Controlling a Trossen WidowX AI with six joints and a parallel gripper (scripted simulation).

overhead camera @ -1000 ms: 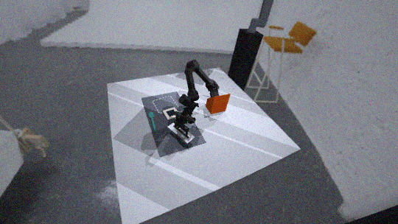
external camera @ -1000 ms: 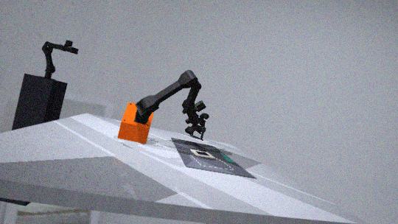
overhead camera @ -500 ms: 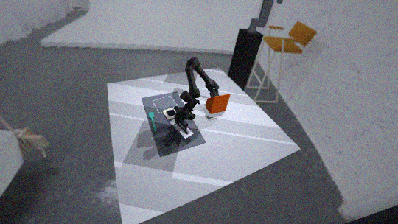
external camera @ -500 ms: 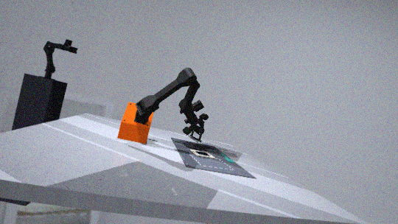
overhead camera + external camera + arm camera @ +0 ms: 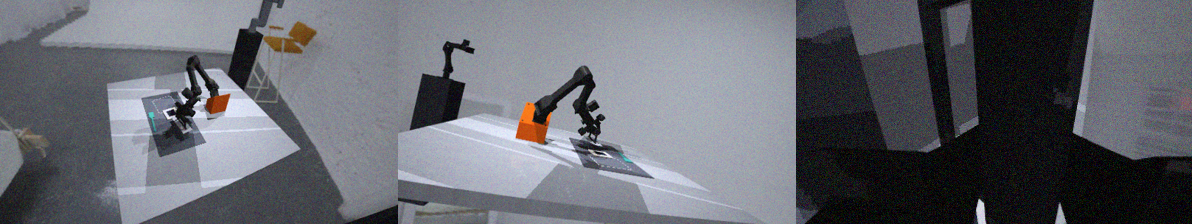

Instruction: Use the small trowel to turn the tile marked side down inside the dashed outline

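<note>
My gripper tip is now 3 cm short of the dark mat, 10 cm to the left of it and 11 cm above it. Also, from my gripper tip: teal trowel (17 cm ahead, 11 cm to the right, 9 cm below); tile (1 cm ahead, 15 cm to the right, 9 cm below).
</note>
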